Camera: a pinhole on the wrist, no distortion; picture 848 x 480 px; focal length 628.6 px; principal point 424.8 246.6 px. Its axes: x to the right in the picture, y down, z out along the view. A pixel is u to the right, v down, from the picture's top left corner.
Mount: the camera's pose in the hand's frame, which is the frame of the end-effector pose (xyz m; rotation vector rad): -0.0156 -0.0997 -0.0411 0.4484 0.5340 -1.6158
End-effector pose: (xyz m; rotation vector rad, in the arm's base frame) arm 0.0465 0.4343 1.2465 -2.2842 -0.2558 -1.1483
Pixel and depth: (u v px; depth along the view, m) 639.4 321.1 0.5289
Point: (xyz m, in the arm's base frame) 0.0331 1.0483 1.3663
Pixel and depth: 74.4 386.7 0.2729
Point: 0.2097 0.6925 1.2304
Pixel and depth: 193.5 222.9 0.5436
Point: 0.2936 0.9336 1.0999
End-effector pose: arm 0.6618 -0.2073 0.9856 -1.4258 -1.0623 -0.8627
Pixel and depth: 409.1 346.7 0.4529
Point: 0.3273 0.1237 1.1260
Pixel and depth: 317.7 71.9 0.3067
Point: 0.4034 0.0214 0.9485
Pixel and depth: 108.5 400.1 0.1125
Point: 0.5497 -0.1255 1.0348
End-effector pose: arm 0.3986 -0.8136 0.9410 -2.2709 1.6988 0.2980
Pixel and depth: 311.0 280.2 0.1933
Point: 0.5772 -0.7198 0.8328
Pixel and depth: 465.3 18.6 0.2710
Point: 0.6216 -0.5835 0.8394
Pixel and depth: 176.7 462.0 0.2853
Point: 0.6032 -0.7687 0.6947
